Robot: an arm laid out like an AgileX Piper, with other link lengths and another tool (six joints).
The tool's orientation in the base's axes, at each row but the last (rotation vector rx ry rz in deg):
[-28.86 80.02 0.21]
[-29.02 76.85 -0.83]
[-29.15 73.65 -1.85]
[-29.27 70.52 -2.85]
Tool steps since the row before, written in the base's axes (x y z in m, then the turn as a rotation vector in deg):
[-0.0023 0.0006 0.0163 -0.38 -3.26 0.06]
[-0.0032 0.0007 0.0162 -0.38 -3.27 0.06]
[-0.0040 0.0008 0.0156 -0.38 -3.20 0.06]
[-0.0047 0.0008 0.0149 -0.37 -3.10 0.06]
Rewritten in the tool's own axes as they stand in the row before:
[-0.0159 -0.0043 -0.0005 0.81 -2.83 -1.46]
[-0.0160 -0.0043 -0.0005 0.82 -2.83 -1.46]
[-0.0156 -0.0042 -0.0005 0.80 -2.77 -1.44]
[-0.0151 -0.0041 -0.0005 0.77 -2.69 -1.39]

